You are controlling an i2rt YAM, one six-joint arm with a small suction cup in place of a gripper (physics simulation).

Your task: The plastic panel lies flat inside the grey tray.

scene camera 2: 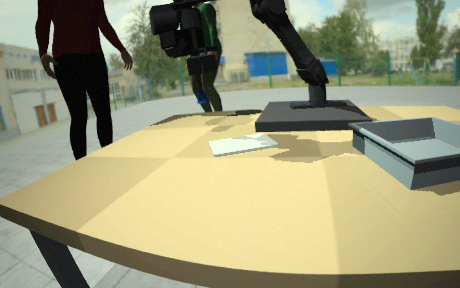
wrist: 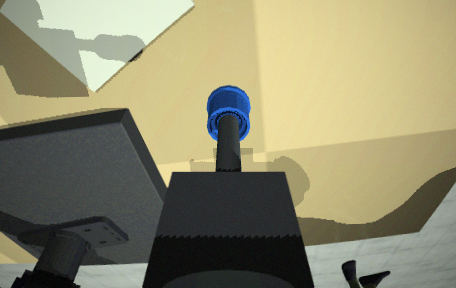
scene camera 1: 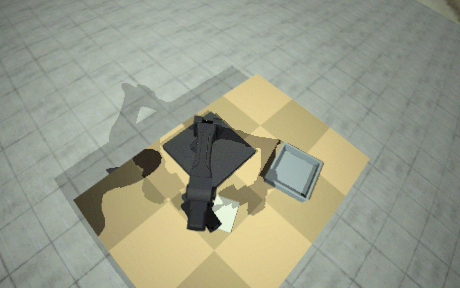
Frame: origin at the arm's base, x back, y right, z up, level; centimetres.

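Where they show: end effector, tool point: (scene camera 2: 202,102) (wrist: 228,105); arm's base, origin of the base link: (scene camera 2: 318,105) (wrist: 72,235).
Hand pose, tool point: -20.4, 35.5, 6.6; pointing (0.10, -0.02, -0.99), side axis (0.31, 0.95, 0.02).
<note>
Things, the pixels of their top centre, and the offset from my tool point, as dx, dy, dz.
- white plastic panel, middle of its top: (wrist: 92,6) (scene camera 2: 241,142) (scene camera 1: 223,213) -8.0, -9.9, -9.5
- grey tray, middle of its top: (scene camera 2: 426,131) (scene camera 1: 295,169) -24.6, -47.0, -5.1
The white plastic panel (scene camera 1: 228,218) (scene camera 2: 240,145) (wrist: 160,17) lies flat on the table, outside the tray. In scene camera 1 the arm hides part of it; in the wrist view it is at the upper left, partly shadowed and cut off by the edge. The grey tray (scene camera 1: 285,189) (scene camera 2: 385,160) stands to the right of the panel, apart from it. My blue suction cup (scene camera 2: 201,97) (wrist: 228,112) is open and bears nothing. It hangs above the table, off to the side of the panel. In scene camera 1 the arm hides the cup.
The arm's dark square base plate (scene camera 1: 227,160) (scene camera 2: 310,119) (wrist: 75,170) lies on the table near the panel and the tray. A person in a dark red top (scene camera 2: 72,27) and one in green stand behind the table; the arm partly hides the one in green.
</note>
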